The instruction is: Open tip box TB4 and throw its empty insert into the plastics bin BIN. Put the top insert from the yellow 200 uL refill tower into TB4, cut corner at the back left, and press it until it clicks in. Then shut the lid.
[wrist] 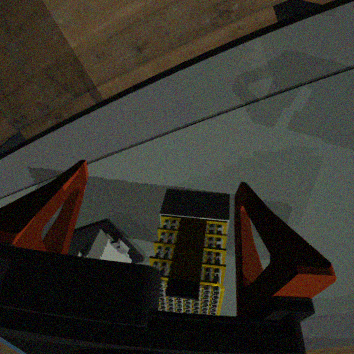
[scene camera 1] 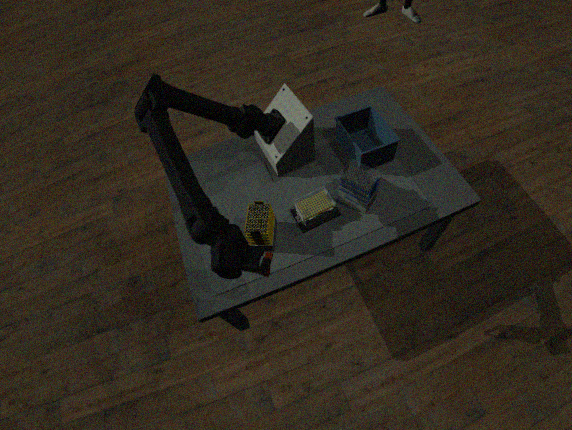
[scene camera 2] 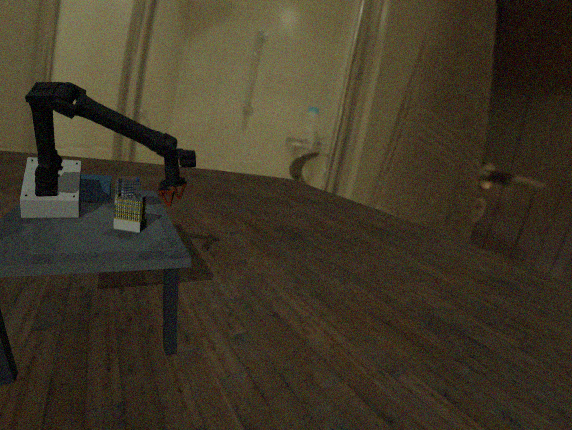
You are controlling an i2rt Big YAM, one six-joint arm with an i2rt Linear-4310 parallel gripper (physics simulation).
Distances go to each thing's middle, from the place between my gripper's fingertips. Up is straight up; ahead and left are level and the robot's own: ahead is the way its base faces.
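Where the blue bin point(scene camera 1: 363, 134) stands, it is 62 cm to the left of my hand and 31 cm behind it, and it is also 8 cm below my hand.
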